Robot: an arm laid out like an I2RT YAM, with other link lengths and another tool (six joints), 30 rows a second.
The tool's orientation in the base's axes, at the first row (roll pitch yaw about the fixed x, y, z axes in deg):
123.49, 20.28, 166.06
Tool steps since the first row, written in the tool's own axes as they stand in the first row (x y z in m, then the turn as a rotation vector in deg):
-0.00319, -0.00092, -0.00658, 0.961, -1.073, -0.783
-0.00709, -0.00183, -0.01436, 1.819, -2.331, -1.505
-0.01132, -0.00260, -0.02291, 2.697, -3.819, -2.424
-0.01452, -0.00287, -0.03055, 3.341, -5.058, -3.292
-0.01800, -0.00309, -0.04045, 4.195, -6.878, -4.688
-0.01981, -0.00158, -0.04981, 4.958, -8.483, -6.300
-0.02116, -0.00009, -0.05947, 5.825, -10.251, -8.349
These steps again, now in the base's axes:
0.00050, -0.00630, 0.00379, -1.019, -1.030, -0.767
0.00117, -0.01367, 0.00846, -1.894, -2.148, -1.675
0.00183, -0.02162, 0.01375, -2.828, -3.552, -2.668
0.00183, -0.02834, 0.01860, -3.567, -4.819, -3.411
0.00121, -0.03681, 0.02476, -4.616, -6.793, -4.408
-0.00099, -0.04345, 0.03141, -5.697, -8.822, -5.094
-0.00371, -0.05023, 0.03804, -7.017, -11.261, -5.717

